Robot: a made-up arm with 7 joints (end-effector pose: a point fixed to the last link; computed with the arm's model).
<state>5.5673 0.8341 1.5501 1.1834 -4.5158 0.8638 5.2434</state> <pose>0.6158 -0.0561 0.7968 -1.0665 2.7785 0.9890</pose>
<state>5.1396 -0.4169 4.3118 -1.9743 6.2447 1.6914 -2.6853</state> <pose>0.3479 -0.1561 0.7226 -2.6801 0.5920 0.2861</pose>
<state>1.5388 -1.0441 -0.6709 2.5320 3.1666 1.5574 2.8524</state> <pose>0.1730 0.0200 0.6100 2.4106 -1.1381 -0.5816</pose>
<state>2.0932 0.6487 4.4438 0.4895 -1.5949 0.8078 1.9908</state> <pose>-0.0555 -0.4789 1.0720 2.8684 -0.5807 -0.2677</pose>
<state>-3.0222 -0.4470 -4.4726 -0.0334 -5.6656 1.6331 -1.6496</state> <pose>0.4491 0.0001 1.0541 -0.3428 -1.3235 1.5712</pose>
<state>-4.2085 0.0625 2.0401 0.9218 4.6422 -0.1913 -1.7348</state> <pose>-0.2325 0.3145 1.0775 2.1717 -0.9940 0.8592</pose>
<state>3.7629 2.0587 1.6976 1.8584 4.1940 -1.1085 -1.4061</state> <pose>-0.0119 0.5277 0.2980 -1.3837 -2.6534 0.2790</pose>
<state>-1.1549 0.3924 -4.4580 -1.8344 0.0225 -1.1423 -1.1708</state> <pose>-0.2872 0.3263 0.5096 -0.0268 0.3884 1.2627</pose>
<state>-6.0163 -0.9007 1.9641 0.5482 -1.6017 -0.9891 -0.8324</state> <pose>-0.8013 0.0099 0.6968 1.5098 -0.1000 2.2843</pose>
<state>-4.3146 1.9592 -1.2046 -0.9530 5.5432 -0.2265 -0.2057</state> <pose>-0.6613 -0.5081 0.1457 -1.5397 0.9012 -1.4549</pose>
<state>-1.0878 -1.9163 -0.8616 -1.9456 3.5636 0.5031 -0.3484</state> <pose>0.2511 -0.2691 -0.0457 -0.0755 -1.3802 1.2728</pose>
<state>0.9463 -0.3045 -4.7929 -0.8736 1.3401 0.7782 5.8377</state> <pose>0.0815 0.4685 1.0140 -0.1010 2.4286 -1.6867</pose>
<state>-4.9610 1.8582 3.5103 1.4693 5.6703 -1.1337 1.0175</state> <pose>0.3619 -0.5828 0.5245 -1.1414 -0.9552 0.3437</pose>
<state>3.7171 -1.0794 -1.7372 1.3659 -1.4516 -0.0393 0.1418</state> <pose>0.1752 -0.6864 0.5153 -1.0951 1.1844 0.7717</pose>
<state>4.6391 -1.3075 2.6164 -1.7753 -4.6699 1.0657 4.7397</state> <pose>-0.2763 -0.2764 0.7309 -1.4149 0.9994 -1.5657</pose>
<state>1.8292 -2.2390 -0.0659 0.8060 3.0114 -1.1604 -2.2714</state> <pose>0.2118 0.7621 0.1718 0.6270 -2.7774 0.2214</pose>
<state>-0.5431 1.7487 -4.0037 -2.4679 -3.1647 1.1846 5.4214</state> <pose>-0.0618 0.1529 0.1756 -2.1287 -0.9416 -1.1732</pose>
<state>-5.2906 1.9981 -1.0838 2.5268 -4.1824 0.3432 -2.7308</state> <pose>0.1837 0.1503 0.1254 0.9457 -1.1951 1.6236</pose>
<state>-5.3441 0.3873 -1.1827 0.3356 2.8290 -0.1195 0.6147</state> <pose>0.3682 -0.2532 1.1379 0.0431 -2.4817 -0.1903</pose>
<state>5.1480 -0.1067 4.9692 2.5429 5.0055 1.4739 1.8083</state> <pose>-0.2069 0.0704 0.3951 -0.9603 0.7605 0.2878</pose>
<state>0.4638 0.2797 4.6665 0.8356 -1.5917 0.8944 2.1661</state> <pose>0.2784 0.2355 1.0696 1.9430 1.1543 -0.0001</pose>
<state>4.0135 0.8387 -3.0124 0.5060 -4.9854 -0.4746 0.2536</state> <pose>-0.3225 0.3933 1.0779 0.7435 -2.7269 0.7712</pose>
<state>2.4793 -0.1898 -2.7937 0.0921 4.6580 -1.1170 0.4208</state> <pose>0.2017 0.0360 1.1963 -1.6120 -1.2861 -0.2061</pose>
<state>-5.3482 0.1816 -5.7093 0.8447 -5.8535 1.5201 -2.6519</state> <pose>0.0303 -0.4713 0.9171 -0.8421 0.1003 -1.0364</pose>
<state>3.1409 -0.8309 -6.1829 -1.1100 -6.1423 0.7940 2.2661</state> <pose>0.8044 -0.0045 0.5008 -2.2384 -0.8508 1.5057</pose>
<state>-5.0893 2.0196 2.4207 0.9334 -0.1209 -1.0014 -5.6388</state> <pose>0.1095 -0.8448 0.2023 -0.5083 -1.1048 -1.1156</pose>
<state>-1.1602 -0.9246 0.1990 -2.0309 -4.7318 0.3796 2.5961</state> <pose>-0.2090 -0.4055 0.0904 -0.2703 0.2328 2.0805</pose>
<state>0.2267 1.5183 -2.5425 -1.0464 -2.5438 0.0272 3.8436</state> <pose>0.6489 -0.4035 -0.0237 -0.8594 0.0314 1.1414</pose>
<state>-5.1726 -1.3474 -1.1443 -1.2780 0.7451 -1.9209 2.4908</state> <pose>-0.5461 0.3265 0.2269 -0.2219 -0.8018 -0.5520</pose>
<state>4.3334 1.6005 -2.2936 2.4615 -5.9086 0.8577 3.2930</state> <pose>-0.2054 -0.0304 0.4420 -0.6031 -1.3121 -1.4236</pose>
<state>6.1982 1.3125 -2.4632 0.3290 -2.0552 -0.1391 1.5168</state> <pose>0.8560 0.1886 0.6575 0.1759 -2.0601 0.4782</pose>
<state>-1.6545 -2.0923 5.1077 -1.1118 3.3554 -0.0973 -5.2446</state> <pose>0.4738 -0.4773 -0.1687 -1.2217 -0.2066 2.0131</pose>
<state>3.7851 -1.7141 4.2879 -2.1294 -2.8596 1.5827 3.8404</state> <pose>0.3153 0.1296 0.4011 1.5373 0.1229 2.0950</pose>
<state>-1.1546 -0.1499 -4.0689 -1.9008 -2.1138 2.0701 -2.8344</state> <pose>-0.1275 0.2739 0.6360 -1.4886 -0.5594 1.7882</pose>
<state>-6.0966 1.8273 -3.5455 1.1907 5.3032 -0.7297 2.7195</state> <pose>0.7143 -0.2592 0.5532 -1.7008 -1.6499 1.0586</pose>
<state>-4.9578 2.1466 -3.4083 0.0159 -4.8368 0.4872 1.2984</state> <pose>0.2365 -0.7763 -0.1840 -1.3430 -0.0091 1.2171</pose>
